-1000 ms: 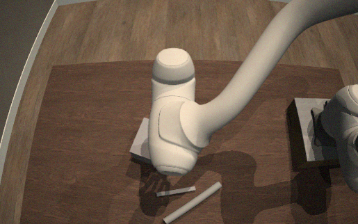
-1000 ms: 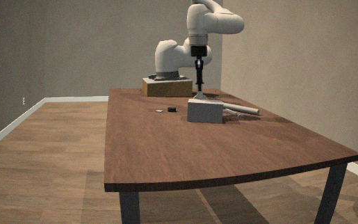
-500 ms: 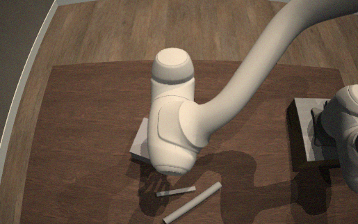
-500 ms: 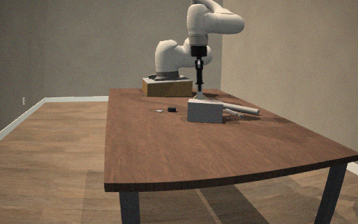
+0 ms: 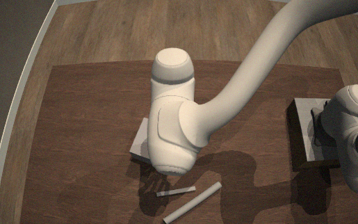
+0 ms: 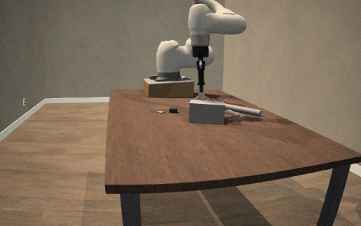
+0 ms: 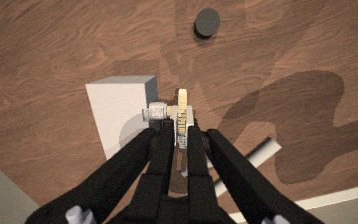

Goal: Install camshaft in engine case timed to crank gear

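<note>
Right now my hand is 5 cm above the camshaft and 4 cm short of it. From my hand the other things lie so: flat grey bar: 19 cm to the left, 11 cm below, 3 cm behind; black disc: 12 cm to the right, 10 cm below, 6 cm behind; small crank gear: 6 cm to the left, 5 cm below, 1 cm ahead.
</note>
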